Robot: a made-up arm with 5 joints. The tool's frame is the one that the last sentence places.
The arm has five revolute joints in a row. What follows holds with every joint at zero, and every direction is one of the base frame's. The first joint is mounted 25.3 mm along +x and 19.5 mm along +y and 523.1 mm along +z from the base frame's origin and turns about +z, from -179.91 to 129.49 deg. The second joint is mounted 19 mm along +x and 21.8 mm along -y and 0.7 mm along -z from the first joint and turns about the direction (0, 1, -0.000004), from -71.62 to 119.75 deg. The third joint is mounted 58.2 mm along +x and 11.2 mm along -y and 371.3 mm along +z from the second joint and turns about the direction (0, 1, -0.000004), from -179.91 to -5.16 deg. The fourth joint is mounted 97 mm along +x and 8 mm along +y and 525.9 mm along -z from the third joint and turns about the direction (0, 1, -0.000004), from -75.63 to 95.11 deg. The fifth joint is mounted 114.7 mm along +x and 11.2 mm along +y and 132.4 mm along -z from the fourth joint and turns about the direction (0, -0.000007, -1), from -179.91 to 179.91 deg. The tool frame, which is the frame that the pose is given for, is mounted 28.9 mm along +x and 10 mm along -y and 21.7 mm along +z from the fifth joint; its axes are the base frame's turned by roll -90, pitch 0 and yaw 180 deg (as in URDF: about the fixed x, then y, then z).
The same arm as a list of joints. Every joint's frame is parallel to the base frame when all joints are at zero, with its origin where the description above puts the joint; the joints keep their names.
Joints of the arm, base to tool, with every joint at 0 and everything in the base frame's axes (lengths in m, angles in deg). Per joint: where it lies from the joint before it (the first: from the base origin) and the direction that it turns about. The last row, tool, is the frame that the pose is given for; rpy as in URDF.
joint 1: offset 0.0253 0.0195 0.5231 axis +z
joint 2: offset 0.019 -0.0218 -0.0007 axis +y
joint 3: offset 0.0582 -0.0112 0.3713 axis +y
joint 4: offset 0.097 0.008 -0.5259 axis +y
joint 5: offset 0.1147 0.0112 -0.1324 axis -z
tool: offset 0.0289 -0.01 0.0217 rpy -90 0 180
Joint limits (deg, base to tool): -179.91..129.49 -71.62..119.75 -179.91..-5.16 -75.63..95.11 -179.91..179.91

